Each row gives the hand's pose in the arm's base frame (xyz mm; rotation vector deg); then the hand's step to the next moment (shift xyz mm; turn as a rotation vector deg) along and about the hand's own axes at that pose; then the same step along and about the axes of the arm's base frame.
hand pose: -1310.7 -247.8 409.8 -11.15 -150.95 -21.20
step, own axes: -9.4 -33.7 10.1 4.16 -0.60 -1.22
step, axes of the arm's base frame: -2.8 -29.9 -20.6 -3.25 -0.63 2.86
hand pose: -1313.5 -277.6 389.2 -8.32 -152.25 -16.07
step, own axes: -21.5 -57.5 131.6 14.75 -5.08 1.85
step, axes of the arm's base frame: -46.7 -28.0 -134.6 -14.66 -3.73 4.24
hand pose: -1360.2 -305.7 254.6 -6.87 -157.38 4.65
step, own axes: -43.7 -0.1 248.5 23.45 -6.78 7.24
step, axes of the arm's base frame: -55.0 -14.2 -245.8 -24.86 -4.81 2.68
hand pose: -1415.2 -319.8 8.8 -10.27 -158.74 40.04
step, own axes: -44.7 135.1 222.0 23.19 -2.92 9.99
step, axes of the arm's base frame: -16.1 10.9 -263.0 -25.23 -2.70 -1.56
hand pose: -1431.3 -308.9 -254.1 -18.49 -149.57 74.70
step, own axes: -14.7 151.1 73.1 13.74 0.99 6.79
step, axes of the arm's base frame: 9.2 28.9 -165.8 -14.91 -0.67 -3.62
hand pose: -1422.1 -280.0 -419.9 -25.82 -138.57 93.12
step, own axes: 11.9 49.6 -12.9 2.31 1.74 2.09
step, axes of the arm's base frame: 0.1 32.8 -41.1 -2.59 -0.38 -2.42
